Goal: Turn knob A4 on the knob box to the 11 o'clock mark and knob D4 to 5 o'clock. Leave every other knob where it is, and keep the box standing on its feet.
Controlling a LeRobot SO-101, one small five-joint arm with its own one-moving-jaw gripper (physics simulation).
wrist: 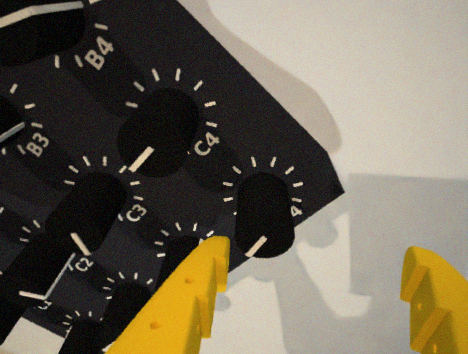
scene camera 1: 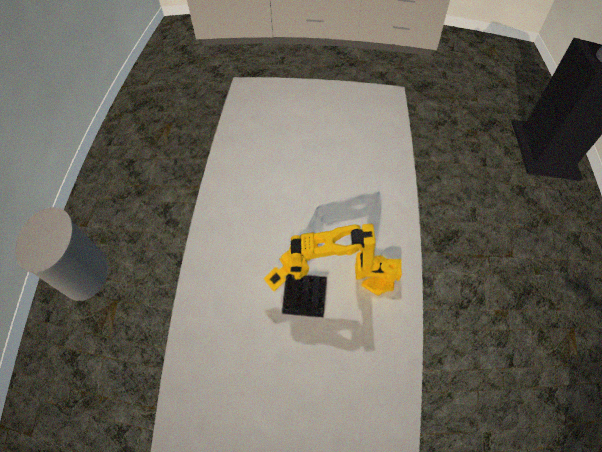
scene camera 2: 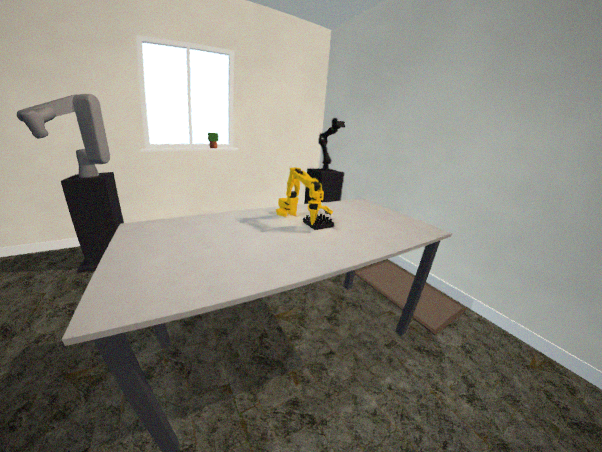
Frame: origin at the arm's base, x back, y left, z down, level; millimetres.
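Seen in the pictures: end effector, tool point: [wrist: 228,257] [scene camera 1: 295,276] [scene camera 2: 314,221]; arm's base, origin of the base link: [scene camera 1: 371,275] [scene camera 2: 288,214].
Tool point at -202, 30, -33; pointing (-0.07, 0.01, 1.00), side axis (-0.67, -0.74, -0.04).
Offsets run from my tool point to a thing's top centre, as dx, dy, dz. "spot": to the spot under its first point. Level surfaces: height alone.
The black knob box @(+27, +43, -5) [scene camera 1: 304,309] [scene camera 2: 320,226] [wrist: 280,125] stands on the table under the arm's front end. In the wrist view, knob D4 @(-13, +2, -5) [wrist: 265,215] is near the box corner, its label partly hidden; its white pointer line is at the lower left of its top. I cannot read its hour surely. Knob A4 does not show in the wrist view and cannot be made out in the scene views. My gripper [wrist: 317,245] [scene camera 2: 321,217] is open and empty, a wide gap between its jaws. The left jaw's tip shows below and left of D4; the right jaw's is over the table.
Knob C4 @(-13, +29, -5) [wrist: 160,132] is up and left of D4; knob B4 @(spot: -17, +51, -4) [wrist: 40,32] is at the top left, and knob C3 @(+14, +29, -5) [wrist: 90,210] at the left. Another knob is partly behind the left jaw. The arm [scene camera 1: 330,241] [scene camera 2: 305,177] reaches over the table @(dz +33) [scene camera 1: 300,150] [scene camera 2: 210,270].
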